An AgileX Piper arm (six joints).
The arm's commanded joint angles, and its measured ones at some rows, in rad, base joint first. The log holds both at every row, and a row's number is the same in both.
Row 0, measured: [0.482, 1.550, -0.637, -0.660, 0.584, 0.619]
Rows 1 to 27, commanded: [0.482, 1.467, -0.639, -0.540, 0.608, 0.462]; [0.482, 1.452, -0.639, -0.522, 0.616, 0.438]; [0.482, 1.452, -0.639, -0.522, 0.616, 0.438]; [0.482, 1.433, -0.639, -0.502, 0.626, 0.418]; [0.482, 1.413, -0.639, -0.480, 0.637, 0.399]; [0.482, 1.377, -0.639, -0.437, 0.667, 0.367]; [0.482, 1.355, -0.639, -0.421, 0.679, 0.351]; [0.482, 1.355, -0.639, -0.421, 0.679, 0.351]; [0.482, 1.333, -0.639, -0.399, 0.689, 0.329]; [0.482, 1.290, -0.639, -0.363, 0.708, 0.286]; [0.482, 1.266, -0.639, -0.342, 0.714, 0.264]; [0.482, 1.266, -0.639, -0.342, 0.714, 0.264]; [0.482, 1.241, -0.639, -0.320, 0.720, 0.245]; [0.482, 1.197, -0.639, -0.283, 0.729, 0.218]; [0.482, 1.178, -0.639, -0.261, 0.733, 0.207]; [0.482, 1.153, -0.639, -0.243, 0.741, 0.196]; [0.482, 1.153, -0.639, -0.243, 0.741, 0.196]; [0.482, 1.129, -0.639, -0.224, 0.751, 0.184]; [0.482, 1.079, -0.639, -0.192, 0.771, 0.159]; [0.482, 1.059, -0.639, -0.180, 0.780, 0.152]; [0.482, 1.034, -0.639, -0.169, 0.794, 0.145]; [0.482, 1.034, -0.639, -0.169, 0.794, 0.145]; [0.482, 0.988, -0.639, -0.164, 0.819, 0.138]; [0.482, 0.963, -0.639, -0.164, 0.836, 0.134]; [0.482, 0.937, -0.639, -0.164, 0.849, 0.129]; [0.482, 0.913, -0.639, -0.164, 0.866, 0.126]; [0.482, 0.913, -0.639, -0.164, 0.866, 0.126]
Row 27, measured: [0.482, 0.977, -0.636, -0.170, 0.817, 0.151]
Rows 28 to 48, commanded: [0.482, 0.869, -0.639, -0.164, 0.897, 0.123]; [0.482, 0.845, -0.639, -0.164, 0.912, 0.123]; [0.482, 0.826, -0.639, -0.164, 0.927, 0.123]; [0.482, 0.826, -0.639, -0.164, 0.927, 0.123]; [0.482, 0.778, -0.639, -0.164, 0.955, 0.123]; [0.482, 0.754, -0.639, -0.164, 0.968, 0.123]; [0.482, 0.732, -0.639, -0.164, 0.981, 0.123]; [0.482, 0.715, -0.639, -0.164, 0.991, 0.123]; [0.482, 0.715, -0.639, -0.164, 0.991, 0.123]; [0.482, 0.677, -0.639, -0.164, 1.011, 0.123]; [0.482, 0.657, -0.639, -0.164, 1.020, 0.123]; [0.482, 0.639, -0.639, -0.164, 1.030, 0.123]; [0.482, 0.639, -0.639, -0.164, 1.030, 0.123]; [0.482, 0.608, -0.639, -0.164, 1.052, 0.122]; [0.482, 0.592, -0.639, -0.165, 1.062, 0.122]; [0.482, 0.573, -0.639, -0.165, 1.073, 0.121]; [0.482, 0.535, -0.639, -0.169, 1.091, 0.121]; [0.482, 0.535, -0.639, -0.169, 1.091, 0.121]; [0.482, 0.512, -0.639, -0.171, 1.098, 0.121]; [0.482, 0.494, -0.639, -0.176, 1.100, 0.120]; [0.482, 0.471, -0.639, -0.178, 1.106, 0.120]
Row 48, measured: [0.482, 0.501, -0.636, -0.168, 1.091, 0.132]
